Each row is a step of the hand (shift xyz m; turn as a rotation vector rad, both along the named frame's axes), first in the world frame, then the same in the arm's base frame.
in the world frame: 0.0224 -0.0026 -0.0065 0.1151 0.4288 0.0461
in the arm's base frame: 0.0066 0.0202 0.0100 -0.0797 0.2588 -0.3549
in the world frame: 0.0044 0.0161 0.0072 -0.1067 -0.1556 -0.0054
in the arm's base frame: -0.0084 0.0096 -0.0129 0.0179 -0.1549 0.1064
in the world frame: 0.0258 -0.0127 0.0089 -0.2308 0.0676 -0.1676
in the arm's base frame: -0.0080 0.0193 0.0217 0.1629 -0.1861 -0.1573
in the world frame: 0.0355 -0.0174 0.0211 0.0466 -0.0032 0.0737
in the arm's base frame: -0.0198 0.0263 0.0304 -0.0734 0.0400 0.0249
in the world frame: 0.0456 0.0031 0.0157 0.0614 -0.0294 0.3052
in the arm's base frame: -0.0161 0.0432 0.0145 -0.3023 0.0372 0.0709
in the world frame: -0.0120 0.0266 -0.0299 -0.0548 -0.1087 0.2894
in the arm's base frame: 0.0278 -0.0008 -0.0312 -0.2799 -0.0991 0.1021
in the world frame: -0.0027 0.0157 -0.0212 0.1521 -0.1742 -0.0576
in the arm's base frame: 0.0199 0.0037 -0.0171 0.0703 0.0818 0.2125
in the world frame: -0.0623 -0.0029 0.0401 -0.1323 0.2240 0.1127
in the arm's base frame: -0.0395 -0.0605 -0.0167 -0.1291 -0.0473 -0.2479
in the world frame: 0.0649 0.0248 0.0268 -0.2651 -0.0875 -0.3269
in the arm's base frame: -0.0289 0.0686 0.0020 0.3338 -0.2684 -0.0365
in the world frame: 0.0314 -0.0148 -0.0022 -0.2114 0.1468 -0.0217
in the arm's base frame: 0.0032 0.0241 0.0249 0.0112 -0.1444 -0.2138
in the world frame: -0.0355 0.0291 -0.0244 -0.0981 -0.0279 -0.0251
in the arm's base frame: 0.0222 -0.0220 -0.0415 0.0276 -0.1008 -0.0109
